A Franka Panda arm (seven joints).
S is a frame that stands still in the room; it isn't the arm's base.
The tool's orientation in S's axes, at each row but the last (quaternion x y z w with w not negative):
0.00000, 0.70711, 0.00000, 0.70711
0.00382, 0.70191, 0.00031, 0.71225
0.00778, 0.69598, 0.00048, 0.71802
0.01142, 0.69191, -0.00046, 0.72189
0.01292, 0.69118, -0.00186, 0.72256
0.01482, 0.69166, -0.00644, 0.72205
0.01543, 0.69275, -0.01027, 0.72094
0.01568, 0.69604, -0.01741, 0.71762
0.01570, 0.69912, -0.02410, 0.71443
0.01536, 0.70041, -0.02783, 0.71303
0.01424, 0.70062, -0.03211, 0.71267
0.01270, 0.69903, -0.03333, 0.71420
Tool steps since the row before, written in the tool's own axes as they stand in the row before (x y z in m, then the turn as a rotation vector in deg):
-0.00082, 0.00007, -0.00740, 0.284, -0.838, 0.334
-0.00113, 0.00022, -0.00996, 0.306, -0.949, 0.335
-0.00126, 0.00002, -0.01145, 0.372, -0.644, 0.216
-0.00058, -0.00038, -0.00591, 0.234, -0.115, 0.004
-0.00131, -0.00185, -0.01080, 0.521, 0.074, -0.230
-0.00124, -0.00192, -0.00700, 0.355, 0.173, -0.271
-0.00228, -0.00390, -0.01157, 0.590, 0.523, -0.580
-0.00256, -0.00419, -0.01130, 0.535, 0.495, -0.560
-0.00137, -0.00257, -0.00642, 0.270, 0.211, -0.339
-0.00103, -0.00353, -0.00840, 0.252, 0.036, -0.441
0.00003, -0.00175, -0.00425, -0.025, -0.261, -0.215
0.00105, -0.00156, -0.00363, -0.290, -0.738, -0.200
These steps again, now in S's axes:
-0.00740, 0.00007, 0.00082, 0.334, -0.838, -0.284
-0.00997, 0.00026, 0.00099, 0.335, -0.949, -0.307
-0.01148, 0.00013, 0.00090, 0.221, -0.642, -0.373
-0.00593, -0.00029, 0.00032, 0.012, -0.111, -0.235
-0.01088, -0.00164, 0.00080, -0.205, 0.087, -0.529
-0.00710, -0.00172, 0.00092, -0.250, 0.185, -0.364
-0.01179, -0.00349, 0.00179, -0.537, 0.548, -0.608
-0.01156, -0.00365, 0.00222, -0.520, 0.519, -0.553
-0.00658, -0.00219, 0.00126, -0.321, 0.226, -0.280
-0.00862, -0.00299, 0.00094, -0.434, 0.058, -0.261
-0.00435, -0.00147, -0.00006, -0.232, -0.246, 0.028
-0.00370, -0.00135, -0.00109, -0.254, -0.715, 0.306

